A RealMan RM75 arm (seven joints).
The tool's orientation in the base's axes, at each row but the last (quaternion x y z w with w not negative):
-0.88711, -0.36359, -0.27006, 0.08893
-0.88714, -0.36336, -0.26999, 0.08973
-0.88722, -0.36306, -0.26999, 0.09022
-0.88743, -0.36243, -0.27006, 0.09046
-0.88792, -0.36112, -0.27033, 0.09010
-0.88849, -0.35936, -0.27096, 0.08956
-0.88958, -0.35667, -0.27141, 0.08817
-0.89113, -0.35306, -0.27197, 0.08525
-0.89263, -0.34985, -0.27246, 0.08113
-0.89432, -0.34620, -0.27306, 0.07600
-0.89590, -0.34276, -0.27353, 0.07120
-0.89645, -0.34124, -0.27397, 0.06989
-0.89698, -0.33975, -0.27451, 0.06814
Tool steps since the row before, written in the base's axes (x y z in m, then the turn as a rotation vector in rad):
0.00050, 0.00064, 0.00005, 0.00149, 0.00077, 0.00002
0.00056, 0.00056, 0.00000, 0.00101, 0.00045, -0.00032
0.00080, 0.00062, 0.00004, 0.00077, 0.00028, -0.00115
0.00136, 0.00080, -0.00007, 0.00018, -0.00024, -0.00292
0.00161, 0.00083, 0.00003, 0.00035, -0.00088, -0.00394
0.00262, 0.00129, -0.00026, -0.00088, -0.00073, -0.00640
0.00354, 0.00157, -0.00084, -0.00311, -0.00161, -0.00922
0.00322, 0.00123, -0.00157, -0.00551, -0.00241, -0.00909
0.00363, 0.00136, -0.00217, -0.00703, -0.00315, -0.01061
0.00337, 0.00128, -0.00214, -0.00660, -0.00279, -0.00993
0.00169, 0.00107, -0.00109, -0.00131, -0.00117, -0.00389
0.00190, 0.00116, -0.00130, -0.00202, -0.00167, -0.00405
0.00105, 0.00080, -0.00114, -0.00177, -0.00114, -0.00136
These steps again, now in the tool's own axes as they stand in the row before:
0.00070, -0.00011, 0.00039, 0.00135, 0.00048, 0.00087
0.00066, -0.00001, 0.00043, 0.00069, 0.00036, 0.00085
0.00086, 0.00011, 0.00052, 0.00000, 0.00029, 0.00138
0.00124, 0.00036, 0.00091, -0.00163, 0.00019, 0.00244
0.00146, 0.00051, 0.00094, -0.00246, 0.00074, 0.00313
0.00218, 0.00085, 0.00177, -0.00445, -0.00030, 0.00473
0.00258, 0.00124, 0.00274, -0.00784, -0.00129, 0.00585
0.00180, 0.00121, 0.00310, -0.00968, -0.00231, 0.00445
0.00181, 0.00132, 0.00384, -0.01186, -0.00285, 0.00482
0.00164, 0.00115, 0.00368, -0.01102, -0.00280, 0.00455
0.00107, 0.00023, 0.00200, -0.00358, -0.00021, 0.00232
0.00114, 0.00028, 0.00230, -0.00439, -0.00030, 0.00199
0.00049, 0.00000, 0.00167, -0.00248, -0.00037, 0.00000

